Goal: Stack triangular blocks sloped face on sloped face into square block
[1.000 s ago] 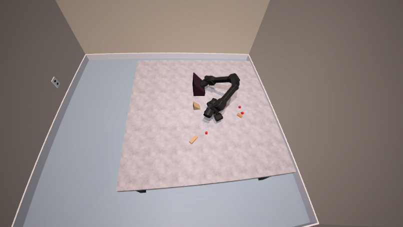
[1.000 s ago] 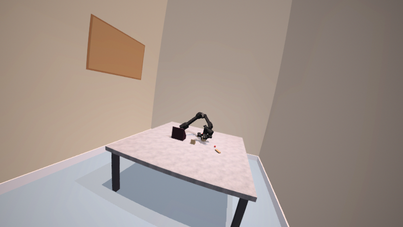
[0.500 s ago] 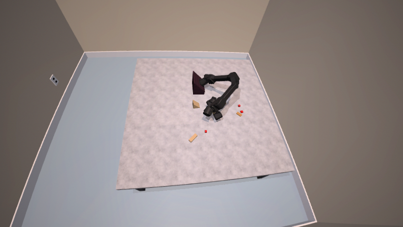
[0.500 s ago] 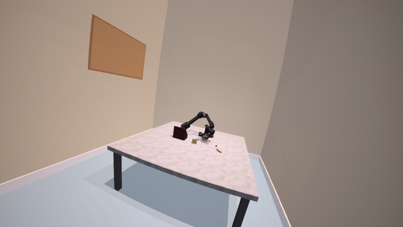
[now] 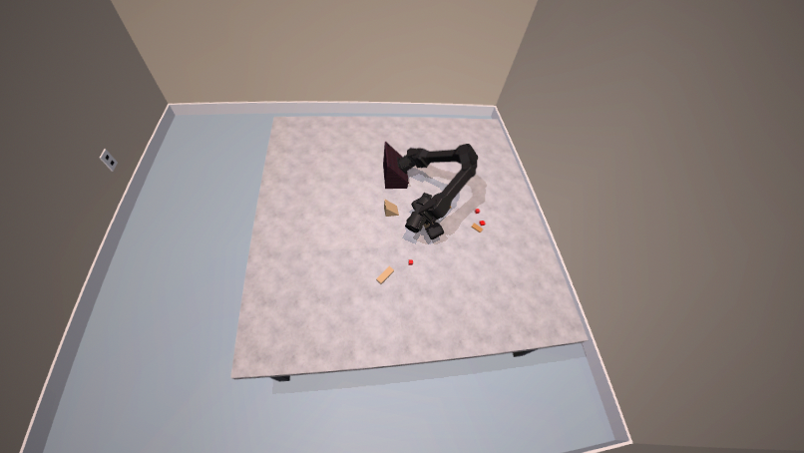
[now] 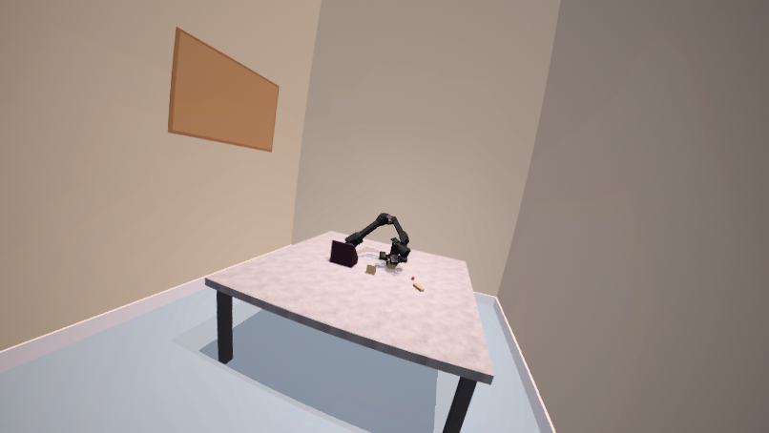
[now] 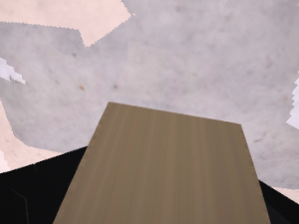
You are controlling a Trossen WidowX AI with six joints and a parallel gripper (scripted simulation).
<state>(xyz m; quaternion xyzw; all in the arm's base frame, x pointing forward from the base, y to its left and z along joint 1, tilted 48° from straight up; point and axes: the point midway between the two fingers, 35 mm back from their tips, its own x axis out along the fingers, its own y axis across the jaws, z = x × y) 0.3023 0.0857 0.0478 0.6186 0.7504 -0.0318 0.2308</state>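
My gripper tip is 10 mm to the left of the tan triangular block and 10 mm below it.
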